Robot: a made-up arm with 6 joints.
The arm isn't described. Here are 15 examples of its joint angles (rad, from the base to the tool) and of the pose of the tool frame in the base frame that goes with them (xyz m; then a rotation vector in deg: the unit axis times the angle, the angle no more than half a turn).
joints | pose
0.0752 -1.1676 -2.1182 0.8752 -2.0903 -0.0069 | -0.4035 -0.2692 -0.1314 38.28 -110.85 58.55
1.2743 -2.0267 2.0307 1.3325 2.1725 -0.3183 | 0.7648 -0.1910 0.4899 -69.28 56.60 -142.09
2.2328 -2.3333 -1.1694 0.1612 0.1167 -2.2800 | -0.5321 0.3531 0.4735 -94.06 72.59 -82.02
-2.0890 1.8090 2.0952 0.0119 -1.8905 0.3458 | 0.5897 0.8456 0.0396 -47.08 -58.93 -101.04
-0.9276 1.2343 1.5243 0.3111 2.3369 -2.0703 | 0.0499 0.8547 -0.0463 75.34 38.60 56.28
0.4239 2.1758 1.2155 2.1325 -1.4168 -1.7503 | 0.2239 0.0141 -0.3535 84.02 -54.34 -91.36
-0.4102 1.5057 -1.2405 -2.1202 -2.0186 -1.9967 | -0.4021 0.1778 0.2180 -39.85 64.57 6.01
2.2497 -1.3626 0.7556 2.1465 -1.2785 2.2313 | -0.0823 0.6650 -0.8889 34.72 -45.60 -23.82
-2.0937 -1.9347 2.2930 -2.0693 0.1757 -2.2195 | -0.1487 -0.0083 0.1264 -87.48 -123.15 17.01
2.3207 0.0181 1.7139 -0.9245 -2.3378 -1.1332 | 0.2577 0.5717 -0.1238 -44.38 84.85 -45.82
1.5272 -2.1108 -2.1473 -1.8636 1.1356 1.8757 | 0.5594 0.0116 0.0830 -10.80 -131.72 11.80
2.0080 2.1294 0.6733 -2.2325 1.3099 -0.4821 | 0.0690 0.2882 -0.1370 -135.15 27.59 -110.26
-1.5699 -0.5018 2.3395 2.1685 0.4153 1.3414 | -0.3734 1.2427 -0.4924 -97.60 51.92 -92.43
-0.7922 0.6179 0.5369 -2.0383 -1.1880 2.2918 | -0.2736 -0.0963 0.0864 0.55 3.91 55.46
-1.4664 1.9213 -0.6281 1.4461 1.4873 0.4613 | -0.6656 0.7250 0.6224 -6.78 -3.28 -27.48
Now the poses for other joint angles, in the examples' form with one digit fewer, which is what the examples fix.
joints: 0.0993 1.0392 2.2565 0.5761 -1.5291 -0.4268
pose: -0.423 0.886 0.089 -73.8 -1.9 65.8
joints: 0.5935 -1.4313 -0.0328 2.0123 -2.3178 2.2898
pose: 0.782 0.300 -0.509 26.0 -101.2 59.3
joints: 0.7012 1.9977 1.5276 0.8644 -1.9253 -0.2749
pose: -0.569 0.278 -0.362 -143.1 -25.0 68.1
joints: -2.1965 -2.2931 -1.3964 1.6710 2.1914 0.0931
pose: 0.482 0.797 0.148 -55.6 -28.2 -107.9
